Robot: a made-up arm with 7 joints. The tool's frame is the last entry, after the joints. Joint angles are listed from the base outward. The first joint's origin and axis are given. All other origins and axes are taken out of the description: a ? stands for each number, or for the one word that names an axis. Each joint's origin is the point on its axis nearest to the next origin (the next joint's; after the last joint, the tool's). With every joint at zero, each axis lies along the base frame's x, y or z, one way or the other. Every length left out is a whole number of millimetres.
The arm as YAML. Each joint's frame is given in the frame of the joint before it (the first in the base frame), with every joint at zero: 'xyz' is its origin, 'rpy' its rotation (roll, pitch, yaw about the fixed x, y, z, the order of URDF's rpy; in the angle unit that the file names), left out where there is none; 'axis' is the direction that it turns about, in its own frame. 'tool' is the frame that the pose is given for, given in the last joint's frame.
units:
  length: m
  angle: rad
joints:
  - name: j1
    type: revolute
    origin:
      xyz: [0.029, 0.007, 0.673]
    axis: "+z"
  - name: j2
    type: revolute
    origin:
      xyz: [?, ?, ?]
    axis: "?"
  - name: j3
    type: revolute
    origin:
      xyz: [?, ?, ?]
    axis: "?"
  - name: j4
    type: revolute
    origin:
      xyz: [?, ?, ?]
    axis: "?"
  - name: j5
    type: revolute
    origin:
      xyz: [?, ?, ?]
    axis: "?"
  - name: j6
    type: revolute
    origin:
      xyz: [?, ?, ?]
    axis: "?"
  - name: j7
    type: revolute
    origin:
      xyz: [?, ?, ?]
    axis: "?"
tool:
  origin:
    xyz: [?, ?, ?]
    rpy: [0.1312, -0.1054, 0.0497]
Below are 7 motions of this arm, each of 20 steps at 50 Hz.
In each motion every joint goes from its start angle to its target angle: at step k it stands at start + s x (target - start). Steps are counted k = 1, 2, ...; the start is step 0. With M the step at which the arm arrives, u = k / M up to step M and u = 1 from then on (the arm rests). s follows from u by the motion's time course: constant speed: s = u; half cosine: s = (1 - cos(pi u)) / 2; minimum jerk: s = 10 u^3 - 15 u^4 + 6 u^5.
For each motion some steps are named. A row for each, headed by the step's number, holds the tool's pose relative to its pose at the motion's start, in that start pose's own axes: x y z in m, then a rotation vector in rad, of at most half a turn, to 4 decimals.
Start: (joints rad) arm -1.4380 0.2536 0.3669 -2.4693 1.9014 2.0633 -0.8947
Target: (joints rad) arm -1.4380 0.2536 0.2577 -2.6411 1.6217 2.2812 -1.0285
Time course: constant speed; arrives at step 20
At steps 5, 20:
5: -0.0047 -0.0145 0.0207 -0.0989 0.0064 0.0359
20: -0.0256 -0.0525 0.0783 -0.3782 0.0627 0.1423

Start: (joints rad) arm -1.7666 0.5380 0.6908 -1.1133 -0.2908 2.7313 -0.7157
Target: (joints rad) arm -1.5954 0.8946 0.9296 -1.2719 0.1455 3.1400 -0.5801
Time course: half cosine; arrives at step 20
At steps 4, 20:
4: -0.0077 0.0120 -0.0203 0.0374 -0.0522 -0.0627
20: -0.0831 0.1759 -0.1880 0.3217 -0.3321 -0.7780

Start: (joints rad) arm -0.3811 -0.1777 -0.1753 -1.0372 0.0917 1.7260 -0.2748
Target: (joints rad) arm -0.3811 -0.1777 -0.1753 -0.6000 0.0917 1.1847 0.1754
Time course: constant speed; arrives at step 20
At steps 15, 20:
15: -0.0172 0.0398 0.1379 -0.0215 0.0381 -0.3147
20: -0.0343 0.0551 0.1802 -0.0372 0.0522 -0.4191

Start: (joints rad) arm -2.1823 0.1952 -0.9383 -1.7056 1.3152 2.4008 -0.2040
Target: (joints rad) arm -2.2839 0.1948 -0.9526 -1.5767 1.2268 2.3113 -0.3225
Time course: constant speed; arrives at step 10
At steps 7, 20:
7: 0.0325 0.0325 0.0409 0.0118 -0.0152 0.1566
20: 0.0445 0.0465 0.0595 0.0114 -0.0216 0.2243

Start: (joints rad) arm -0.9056 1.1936 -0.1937 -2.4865 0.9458 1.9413 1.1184
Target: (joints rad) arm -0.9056 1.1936 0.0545 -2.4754 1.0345 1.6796 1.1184
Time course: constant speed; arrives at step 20
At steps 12, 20:
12: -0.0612 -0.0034 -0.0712 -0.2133 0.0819 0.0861
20: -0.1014 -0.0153 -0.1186 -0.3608 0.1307 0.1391

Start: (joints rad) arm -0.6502 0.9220 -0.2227 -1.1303 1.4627 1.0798 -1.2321
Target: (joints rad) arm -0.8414 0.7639 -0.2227 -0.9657 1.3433 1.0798 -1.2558
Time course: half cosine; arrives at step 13
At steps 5, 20:
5: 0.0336 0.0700 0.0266 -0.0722 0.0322 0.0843
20: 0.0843 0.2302 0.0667 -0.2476 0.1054 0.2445

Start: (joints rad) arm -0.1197 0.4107 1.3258 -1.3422 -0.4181 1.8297 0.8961
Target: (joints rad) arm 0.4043 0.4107 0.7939 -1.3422 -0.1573 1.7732 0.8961
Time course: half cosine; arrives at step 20
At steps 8, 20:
8: -0.0115 0.0140 -0.0492 -0.0229 0.1051 -0.0136
20: -0.0448 0.0396 -0.1264 -0.0768 0.2689 -0.0354

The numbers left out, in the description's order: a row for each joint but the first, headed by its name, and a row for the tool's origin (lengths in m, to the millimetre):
j2: xyz -0.023 0.018 0.0, axis +y
j3: xyz -0.015 0.0 0.305, axis +z
j4: xyz 0.048 -0.03 0.0, axis -y
j5: xyz -0.123 0.0 0.46, axis +z
j6: xyz -0.01 0.023 0.0, axis -y
j7: xyz 0.1 0.0 0.012, axis -z
tool: xyz 0.022 0.023 0.0

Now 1 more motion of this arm.
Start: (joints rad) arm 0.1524 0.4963 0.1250 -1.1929 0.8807 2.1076 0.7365
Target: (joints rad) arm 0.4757 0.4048 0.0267 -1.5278 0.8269 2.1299 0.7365
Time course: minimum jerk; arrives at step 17
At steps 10, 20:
10: -0.0767 -0.0522 -0.1235 -0.2078 0.1018 0.0329
20: -0.1192 -0.0881 -0.1748 -0.3130 0.1484 0.0564

